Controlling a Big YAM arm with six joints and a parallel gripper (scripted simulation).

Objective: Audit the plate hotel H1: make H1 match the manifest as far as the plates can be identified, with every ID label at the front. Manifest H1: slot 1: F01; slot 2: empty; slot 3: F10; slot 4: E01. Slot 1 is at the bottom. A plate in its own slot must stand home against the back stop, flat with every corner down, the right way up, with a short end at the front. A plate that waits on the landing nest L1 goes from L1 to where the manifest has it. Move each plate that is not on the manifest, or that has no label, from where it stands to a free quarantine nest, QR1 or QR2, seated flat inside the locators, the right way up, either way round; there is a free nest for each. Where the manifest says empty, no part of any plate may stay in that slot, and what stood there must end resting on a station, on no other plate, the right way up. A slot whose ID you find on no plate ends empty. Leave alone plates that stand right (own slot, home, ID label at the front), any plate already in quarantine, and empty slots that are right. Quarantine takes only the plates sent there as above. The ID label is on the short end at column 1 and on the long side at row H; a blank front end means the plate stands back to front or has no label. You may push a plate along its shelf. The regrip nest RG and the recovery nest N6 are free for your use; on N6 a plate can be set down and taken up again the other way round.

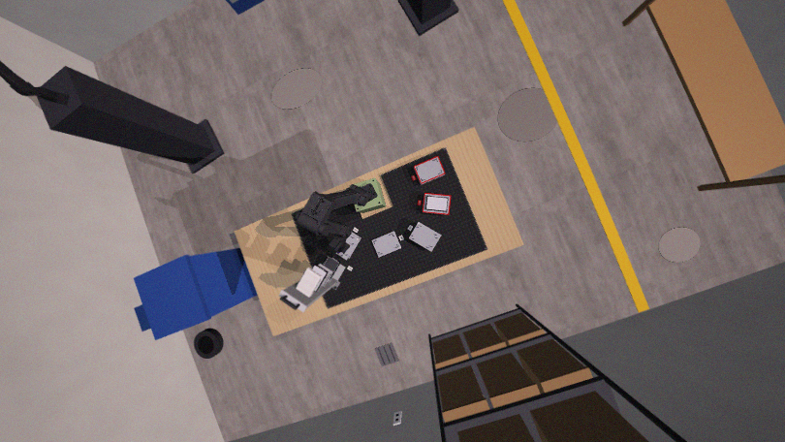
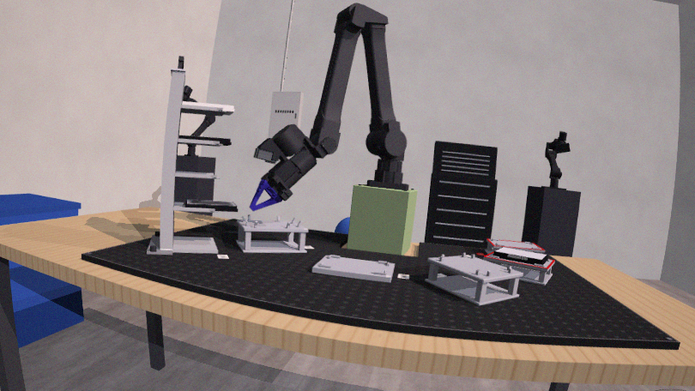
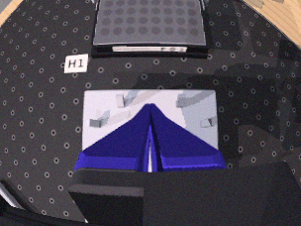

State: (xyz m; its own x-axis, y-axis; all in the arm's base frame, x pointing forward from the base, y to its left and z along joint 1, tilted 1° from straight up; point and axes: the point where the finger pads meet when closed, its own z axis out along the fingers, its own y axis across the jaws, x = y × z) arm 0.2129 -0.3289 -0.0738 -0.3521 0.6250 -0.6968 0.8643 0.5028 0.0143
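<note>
Right now the regrip nest RG is 3 cm behind my hand, 4 cm to the left of it and 5 cm below it. From my hand the other things lie so: hotel base (8 cm ahead, 14 cm to the right, 10 cm below); then RG label (8 cm behind, 13 cm to the left, 10 cm below); then H1 tag (13 cm ahead, 3 cm to the right, 10 cm below).
</note>
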